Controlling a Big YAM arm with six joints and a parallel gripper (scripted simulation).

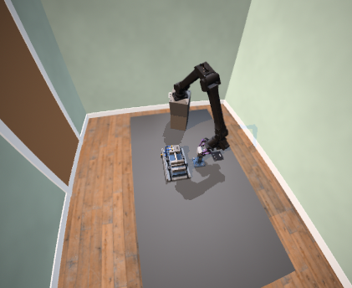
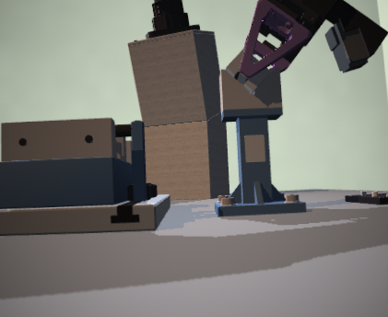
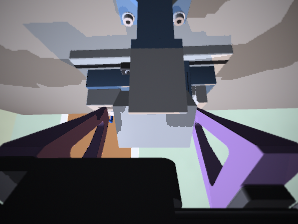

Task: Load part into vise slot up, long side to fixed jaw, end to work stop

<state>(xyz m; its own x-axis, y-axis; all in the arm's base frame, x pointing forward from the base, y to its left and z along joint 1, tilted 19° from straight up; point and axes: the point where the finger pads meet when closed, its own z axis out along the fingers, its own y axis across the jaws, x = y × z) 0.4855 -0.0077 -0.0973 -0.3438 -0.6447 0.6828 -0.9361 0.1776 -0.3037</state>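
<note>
The part is right at my hand. Round my hand: dark work stop rod (150 mm to the right, 70 mm below, 40 mm ahead); moving jaw (190 mm to the right, 80 mm below, 10 mm behind); air cylinder rod (180 mm to the right, 80 mm below, 60 mm behind).
</note>
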